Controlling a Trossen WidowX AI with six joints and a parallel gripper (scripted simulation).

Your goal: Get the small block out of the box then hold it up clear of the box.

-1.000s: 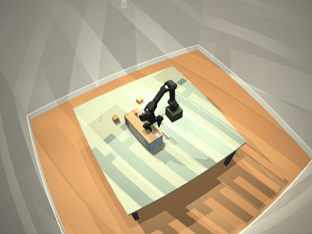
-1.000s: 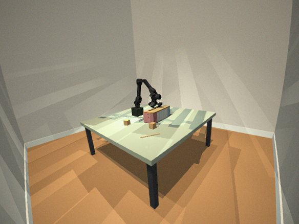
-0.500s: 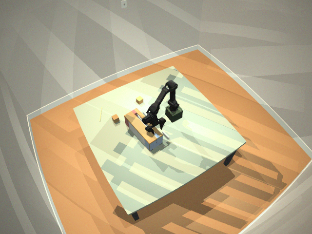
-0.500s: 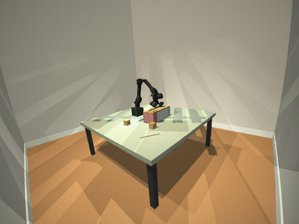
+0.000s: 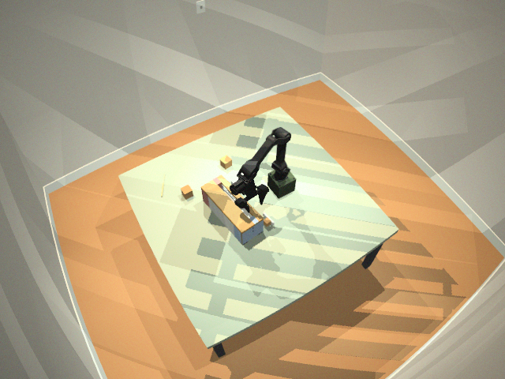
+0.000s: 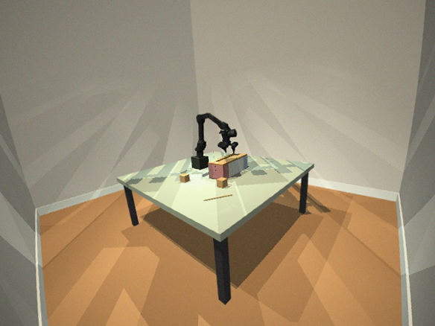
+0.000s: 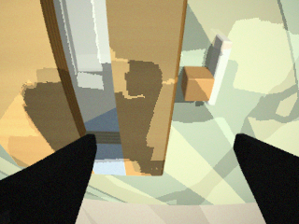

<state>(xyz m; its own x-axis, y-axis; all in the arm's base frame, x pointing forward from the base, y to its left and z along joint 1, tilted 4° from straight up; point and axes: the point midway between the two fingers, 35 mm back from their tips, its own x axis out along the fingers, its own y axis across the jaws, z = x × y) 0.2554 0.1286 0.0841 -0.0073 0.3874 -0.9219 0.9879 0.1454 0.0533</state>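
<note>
My gripper tip is now 13 cm above the block, 6 cm past it and 3 cm to the right of it. From my gripper tip the other things lie so: thin wooden stick: 53 cm to the right, 35 cm ahead, 14 cm below; long box: 12 cm to the right, 8 cm below, 5 cm ahead.
</note>
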